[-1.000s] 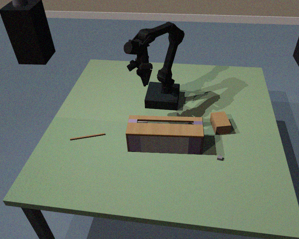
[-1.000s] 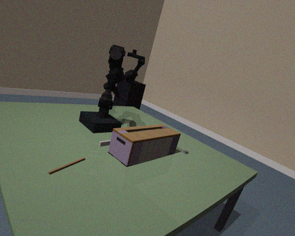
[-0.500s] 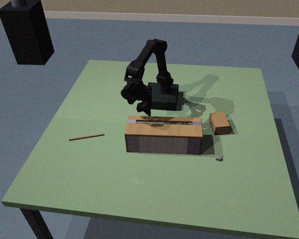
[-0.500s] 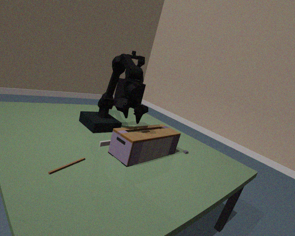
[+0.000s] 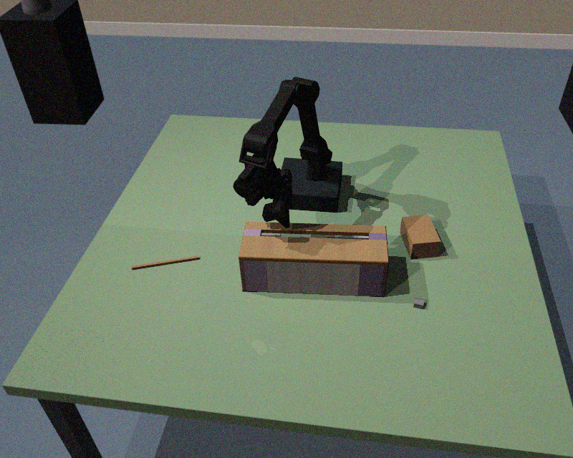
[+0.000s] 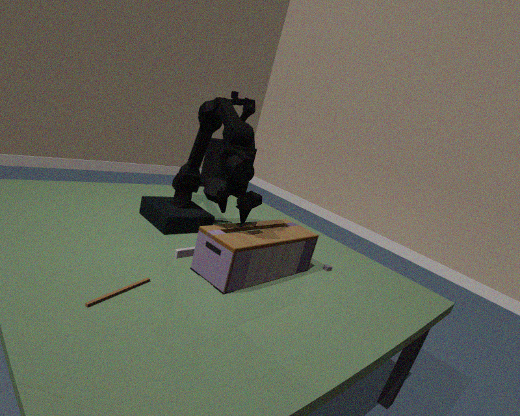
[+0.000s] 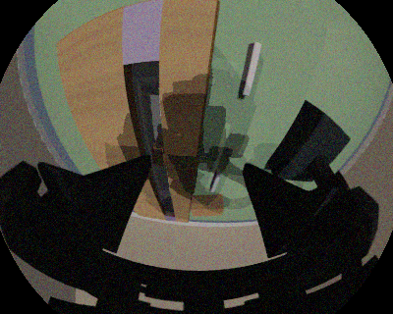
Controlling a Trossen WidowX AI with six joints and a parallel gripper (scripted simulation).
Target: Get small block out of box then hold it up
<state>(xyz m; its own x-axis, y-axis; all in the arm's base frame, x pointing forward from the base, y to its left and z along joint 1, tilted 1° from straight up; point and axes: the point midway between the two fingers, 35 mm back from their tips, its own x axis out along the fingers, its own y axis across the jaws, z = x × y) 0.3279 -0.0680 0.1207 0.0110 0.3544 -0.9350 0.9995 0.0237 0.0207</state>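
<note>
Right now the box is 80 mm below my gripper tip, 70 mm to the left of it and 30 mm ahead of it. Round my gripper tip: thin wooden stick: 360 mm to the right, 140 mm below, 60 mm ahead; tan block: 370 mm to the left, 120 mm below, 80 mm behind; small grey block: 350 mm to the left, 160 mm ahead, 140 mm below.
</note>
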